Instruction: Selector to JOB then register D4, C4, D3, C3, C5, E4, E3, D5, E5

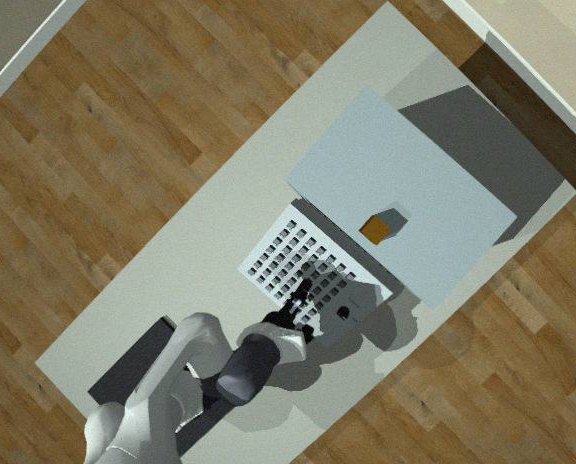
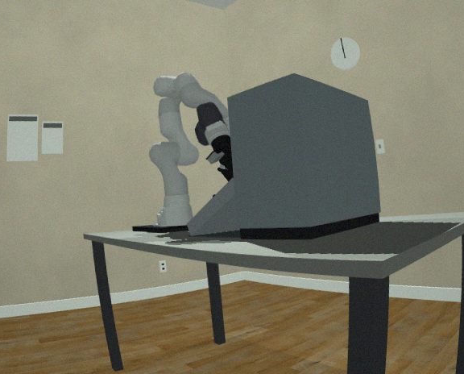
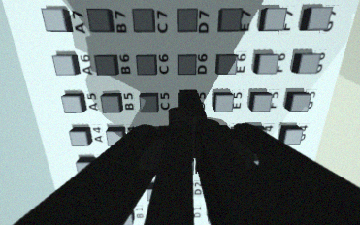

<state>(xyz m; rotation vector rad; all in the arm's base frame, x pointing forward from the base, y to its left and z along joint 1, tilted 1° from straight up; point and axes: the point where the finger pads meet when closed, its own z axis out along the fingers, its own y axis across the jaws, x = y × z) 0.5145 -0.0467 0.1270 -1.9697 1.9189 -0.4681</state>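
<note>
The key D4 is 30 mm to the left of my hand, 30 mm below it and 20 mm ahead of it. The rest, counted from my hand: D5 key: 30 mm below, 20 mm ahead; then key C5: 50 mm ahead, 20 mm below; then key D6: 30 mm to the right, 30 mm below, 20 mm ahead.
</note>
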